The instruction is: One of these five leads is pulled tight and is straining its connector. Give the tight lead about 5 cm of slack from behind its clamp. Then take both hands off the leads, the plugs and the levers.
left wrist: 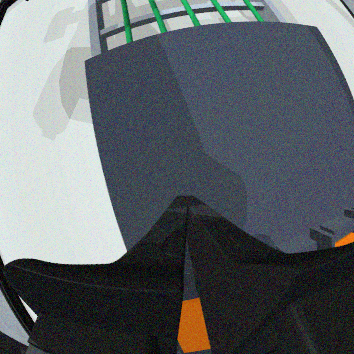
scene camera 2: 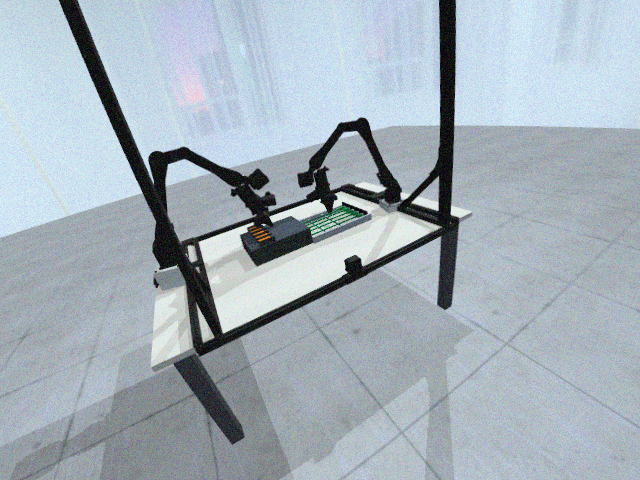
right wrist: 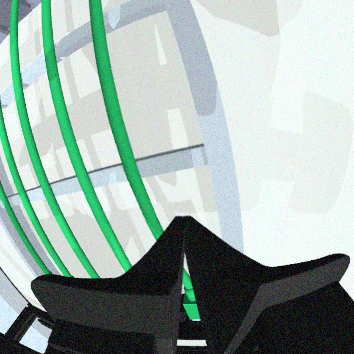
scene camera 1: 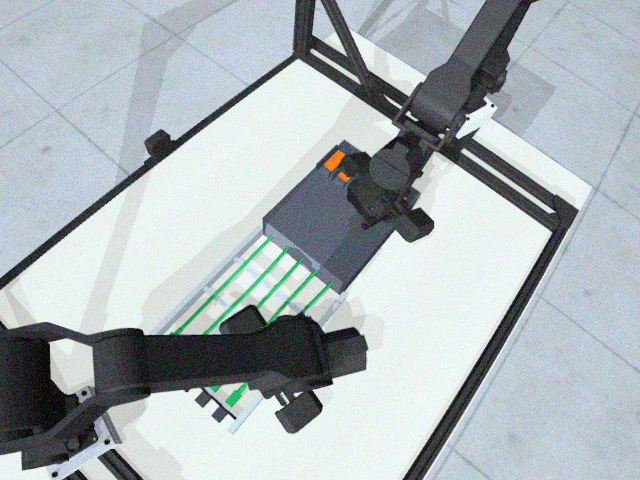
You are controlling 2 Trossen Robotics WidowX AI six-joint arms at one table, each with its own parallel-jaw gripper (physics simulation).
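Places are measured from the left arm's base along level axes (x left, y back, z up), in centimetres.
Pixels of known places: left gripper, between the fingertips: (left wrist: 183, 203) (scene camera 2: 272, 226) (scene camera 1: 364, 228); right gripper, between the fingertips: (scene camera 2: 330, 214) (right wrist: 182, 222); left arm's base, origin of its link: (scene camera 2: 170, 263); right arm's base, origin of its link: (scene camera 2: 393, 200).
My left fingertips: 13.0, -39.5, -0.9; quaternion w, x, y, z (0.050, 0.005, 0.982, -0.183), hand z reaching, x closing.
For each thing: its top centre in the pictures, then the offset to it from my left fingertips, as dx, dy, dz. "*": a spot on its surface instead.
- dark clamp housing, centre of its top: (left wrist: 306, 208) (scene camera 1: 347, 198) (scene camera 2: 272, 226) -5.8, +0.0, +2.1
- plug, centre of its top: (right wrist: 195, 311) (scene camera 1: 233, 398) +11.6, -33.7, -3.7
- outer lead, a spot on its surface: (right wrist: 112, 115) * +7.2, -21.8, -4.0
Five green leads run side by side from the dark clamp housing (scene camera 1: 305, 206) (scene camera 2: 281, 240) (left wrist: 275, 100) to green plugs; one plug (scene camera 1: 236, 395) (right wrist: 191, 311) shows at the outer lead (scene camera 1: 316, 298) (left wrist: 127, 20) (right wrist: 112, 115). Which lead is tight cannot be told. Orange levers (scene camera 1: 334, 160) (scene camera 2: 258, 233) (left wrist: 194, 325) sit at the housing's far end, partly hidden by the left arm. My left gripper (scene camera 1: 364, 225) (scene camera 2: 268, 224) (left wrist: 183, 203) is shut and empty, low over the housing near the levers. My right gripper (scene camera 2: 329, 210) (right wrist: 182, 222) is shut, over the outer lead, which passes beneath its fingers; its tips are hidden in scene camera 1.
A pale frame with side rails (scene camera 1: 245, 414) (scene camera 2: 343, 230) (right wrist: 227, 165) and crossbars lies under the leads. Dark sockets (scene camera 1: 219, 414) line its plug end. The right arm covers several plugs in scene camera 1. Black beams (scene camera 1: 480, 330) (scene camera 2: 289, 310) edge the white table.
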